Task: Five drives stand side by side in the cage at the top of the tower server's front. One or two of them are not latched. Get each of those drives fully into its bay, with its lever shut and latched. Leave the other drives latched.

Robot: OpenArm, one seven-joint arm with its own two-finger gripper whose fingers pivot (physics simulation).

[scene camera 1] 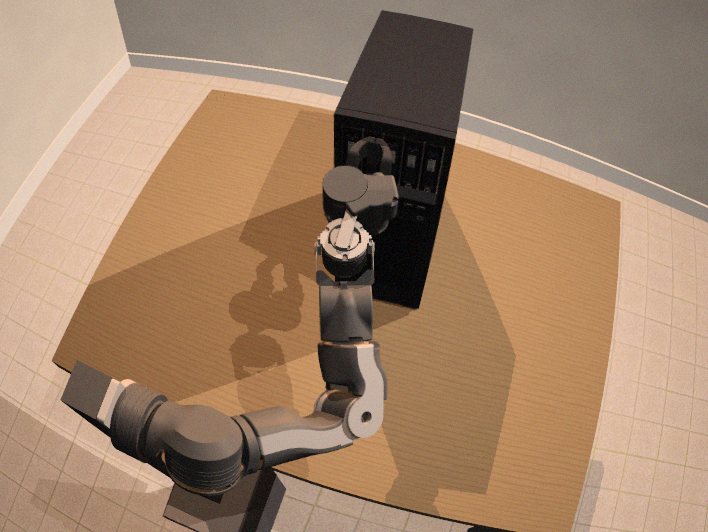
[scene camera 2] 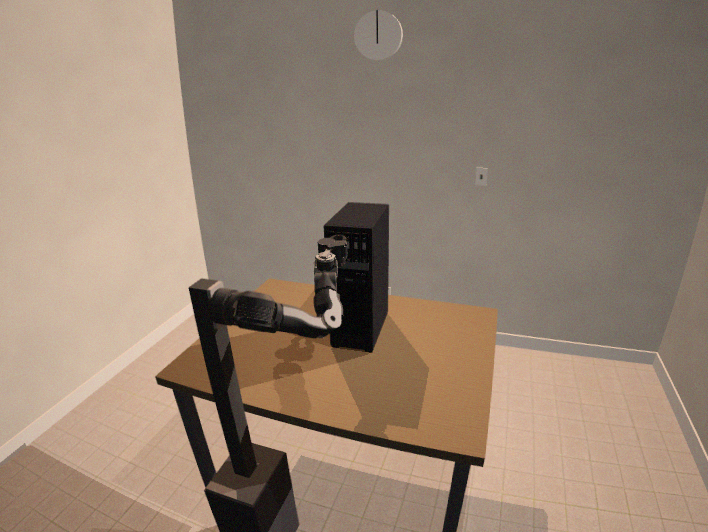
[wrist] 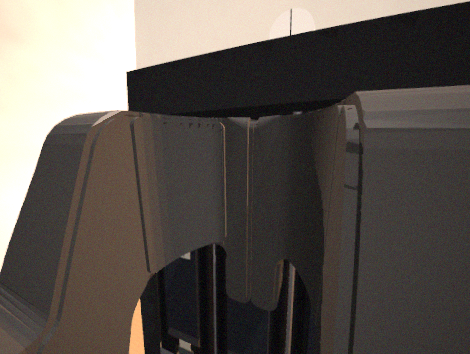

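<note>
The black tower server (scene camera 1: 413, 74) (scene camera 2: 380, 268) (wrist: 310, 65) stands upright with its drive cage at the top of its front. The rightmost drive (scene camera 1: 430, 165) and the drive left of it (scene camera 1: 410, 161) show upright, side by side, and look flush with levers shut. My gripper (scene camera 1: 374, 141) (scene camera 2: 339, 237) (wrist: 261, 208) is shut and empty, its fingertips together at the upper left part of the cage. It covers the second drive from the left and parts of its neighbours. In the wrist view, dark drive fronts (wrist: 181, 305) show below the fingers. Contact and the covered lever's state cannot be told.
The server stands on a wooden table (scene camera 1: 549, 240) (scene camera 2: 452, 343), near its back edge. My arm reaches in from the front left, from a post (scene camera 2: 220, 366) at the table's front. A grey wall (scene camera 1: 572, 68) (scene camera 2: 274, 143) with a clock (scene camera 2: 377, 35) stands behind.
</note>
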